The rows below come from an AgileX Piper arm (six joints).
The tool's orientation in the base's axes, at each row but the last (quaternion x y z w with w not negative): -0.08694, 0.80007, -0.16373, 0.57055; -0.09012, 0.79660, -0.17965, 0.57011; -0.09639, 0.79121, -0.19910, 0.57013; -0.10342, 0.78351, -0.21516, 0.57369; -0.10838, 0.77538, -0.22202, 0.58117; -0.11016, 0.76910, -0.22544, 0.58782; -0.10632, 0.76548, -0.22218, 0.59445; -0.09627, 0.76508, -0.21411, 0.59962; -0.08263, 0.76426, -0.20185, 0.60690; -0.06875, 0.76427, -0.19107, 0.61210; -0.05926, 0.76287, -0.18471, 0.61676
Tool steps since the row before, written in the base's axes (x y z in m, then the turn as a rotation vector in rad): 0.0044, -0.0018, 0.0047, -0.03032, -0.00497, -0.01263; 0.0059, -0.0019, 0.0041, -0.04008, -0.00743, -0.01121; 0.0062, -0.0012, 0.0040, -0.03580, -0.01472, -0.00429; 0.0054, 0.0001, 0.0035, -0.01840, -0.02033, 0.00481; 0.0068, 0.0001, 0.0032, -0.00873, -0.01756, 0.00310; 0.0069, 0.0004, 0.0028, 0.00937, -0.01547, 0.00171; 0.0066, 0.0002, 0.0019, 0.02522, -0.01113, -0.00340; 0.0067, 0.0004, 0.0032, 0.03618, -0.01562, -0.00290; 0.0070, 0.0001, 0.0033, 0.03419, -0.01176, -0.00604; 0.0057, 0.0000, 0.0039, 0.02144, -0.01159, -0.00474; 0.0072, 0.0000, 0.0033, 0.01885, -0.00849, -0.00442
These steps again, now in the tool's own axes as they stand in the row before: -0.0050, -0.0032, 0.0030, 0.02291, -0.00151, -0.02400; -0.0049, -0.0030, 0.0047, 0.02578, -0.00492, -0.03314; -0.0051, -0.0023, 0.0050, 0.02115, -0.01412, -0.02949; -0.0048, -0.0010, 0.0042, 0.01010, -0.02177, -0.01412; -0.0048, -0.0008, 0.0057, 0.00747, -0.01766, -0.00515; -0.0045, -0.0003, 0.0059, 0.00259, -0.01344, 0.01194; -0.0035, 0.0000, 0.0059, 0.00086, -0.00564, 0.02718; -0.0047, -0.0003, 0.0057, -0.00064, -0.00865, 0.03855; -0.0047, -0.0004, 0.0061, 0.00123, -0.00411, 0.03640; -0.0049, -0.0007, 0.0048, 0.00307, -0.00609, 0.02387; -0.0047, -0.0002, 0.0064, 0.00239, -0.00369, 0.02068
